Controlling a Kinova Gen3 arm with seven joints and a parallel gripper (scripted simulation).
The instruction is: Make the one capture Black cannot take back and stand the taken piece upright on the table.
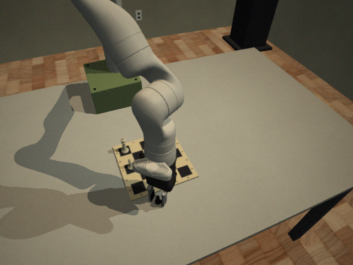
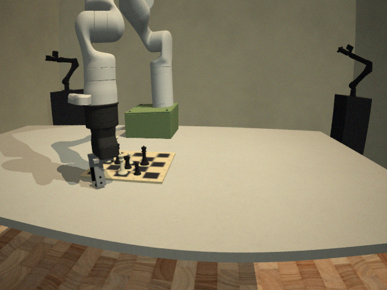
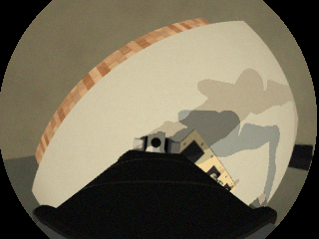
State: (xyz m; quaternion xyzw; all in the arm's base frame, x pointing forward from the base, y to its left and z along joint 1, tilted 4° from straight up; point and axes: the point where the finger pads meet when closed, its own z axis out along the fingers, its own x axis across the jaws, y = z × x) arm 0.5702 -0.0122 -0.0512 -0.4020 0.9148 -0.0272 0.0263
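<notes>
Right now my hand is 14 cm past the tall black piece, 1 cm to the left of it and 1 cm below it. From my hand the other things lie so: chessboard: 14 cm behind, 3 cm to the left, 2 cm below; white pawn: 14 cm behind, 3 cm to the left; tall white piece: 21 cm behind, 5 cm to the right, 1 cm above.
</notes>
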